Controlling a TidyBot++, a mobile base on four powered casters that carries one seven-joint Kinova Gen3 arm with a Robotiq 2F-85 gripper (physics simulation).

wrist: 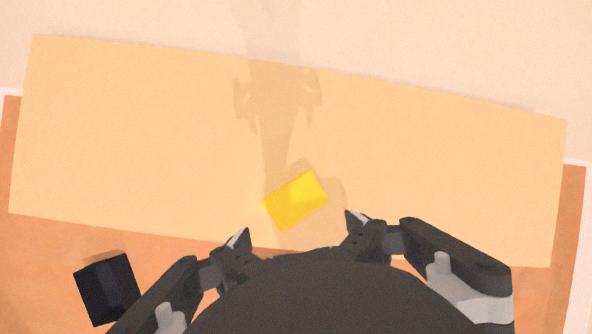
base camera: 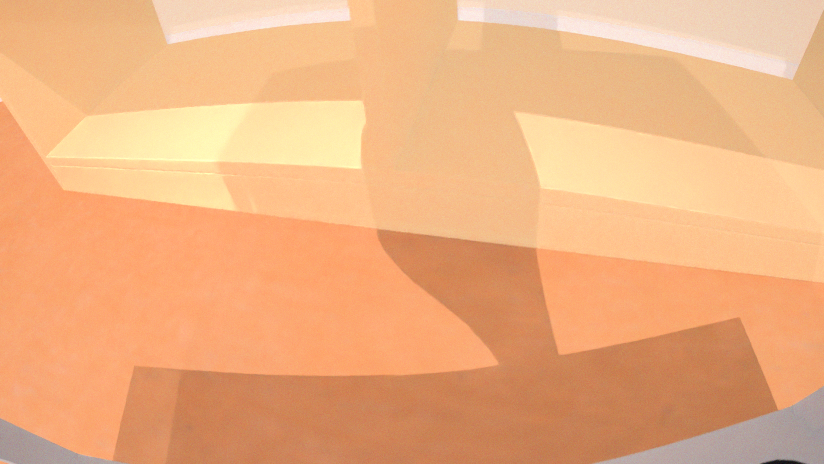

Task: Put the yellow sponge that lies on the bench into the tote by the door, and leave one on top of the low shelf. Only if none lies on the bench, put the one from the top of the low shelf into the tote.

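Note:
A yellow sponge (wrist: 295,201) lies at a slant on the pale wooden top of the low shelf (wrist: 125,125) (base camera: 288,135), near its front edge in the wrist view. The base camera view shows the shelf's open front, with its bottom board and upright divider. My gripper (wrist: 298,228) is open and empty above the shelf's front edge, with its fingertips spread on either side of the sponge's near end in the picture; the sponge is not between the fingers. The bench and the tote do not show in either view.
A black box-like object (wrist: 107,290) stands on the orange floor (wrist: 30,250) (base camera: 201,288) in front of the shelf, at the lower left of the wrist view. A pale wall (wrist: 425,40) runs behind the shelf. The arm's shadow falls across shelf and floor.

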